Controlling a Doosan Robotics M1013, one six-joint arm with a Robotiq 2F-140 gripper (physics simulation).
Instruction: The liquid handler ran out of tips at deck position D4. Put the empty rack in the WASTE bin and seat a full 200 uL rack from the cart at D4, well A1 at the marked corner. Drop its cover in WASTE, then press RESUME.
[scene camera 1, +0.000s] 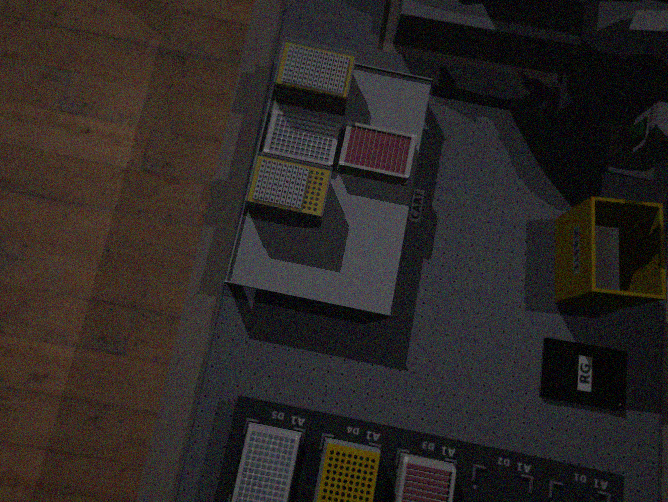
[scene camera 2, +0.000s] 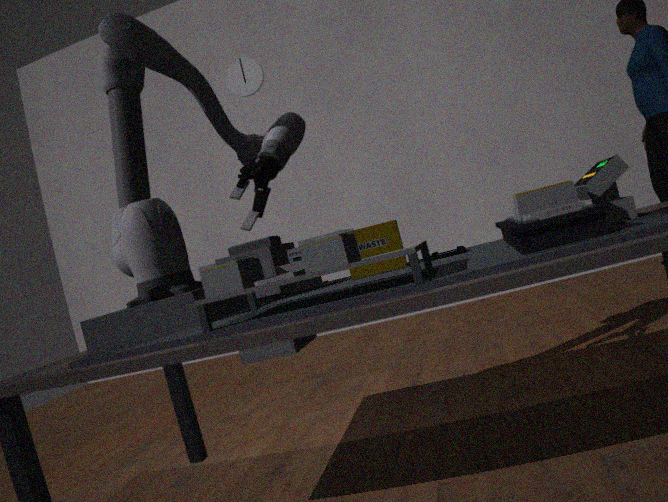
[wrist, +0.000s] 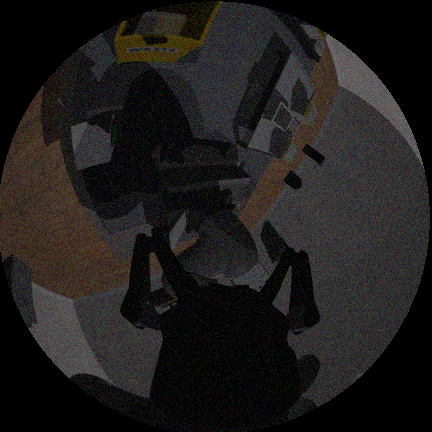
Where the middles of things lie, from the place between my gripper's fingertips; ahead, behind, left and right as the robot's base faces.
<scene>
I see my gripper 340 mm short of the yellow waste bin (scene camera 2: 382, 238), 80 mm to the right of it and 190 mm above it. From my hand the other things lie so: black RG block (scene camera 1: 576, 372) (550 mm ahead, 60 mm to the left, 250 mm below); cart tray (scene camera 1: 352, 260) (240 mm ahead, 410 mm to the right, 200 mm below).
</scene>
